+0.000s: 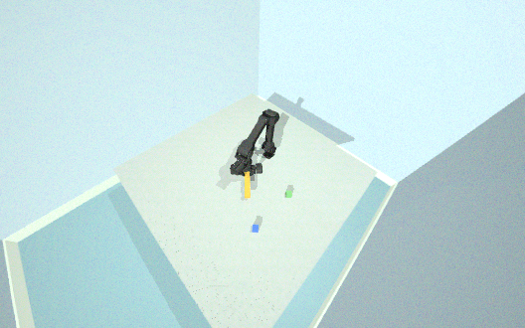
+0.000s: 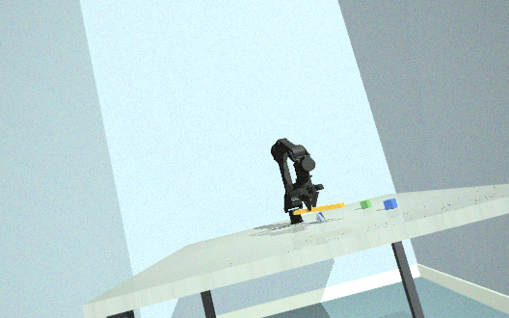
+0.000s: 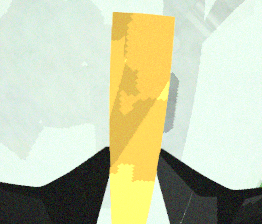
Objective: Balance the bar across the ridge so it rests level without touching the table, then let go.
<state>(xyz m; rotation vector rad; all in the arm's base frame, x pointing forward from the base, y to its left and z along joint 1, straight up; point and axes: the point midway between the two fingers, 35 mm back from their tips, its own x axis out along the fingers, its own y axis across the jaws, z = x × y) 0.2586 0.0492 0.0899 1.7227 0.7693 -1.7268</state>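
My gripper tip is now 20 mm to the right of the bar and 20 mm short of it. The rest, counted from my gripper tip: green cube (260 mm to the left, 110 mm behind, 40 mm below); then blue cube (260 mm to the left, 180 mm ahead, 40 mm below).
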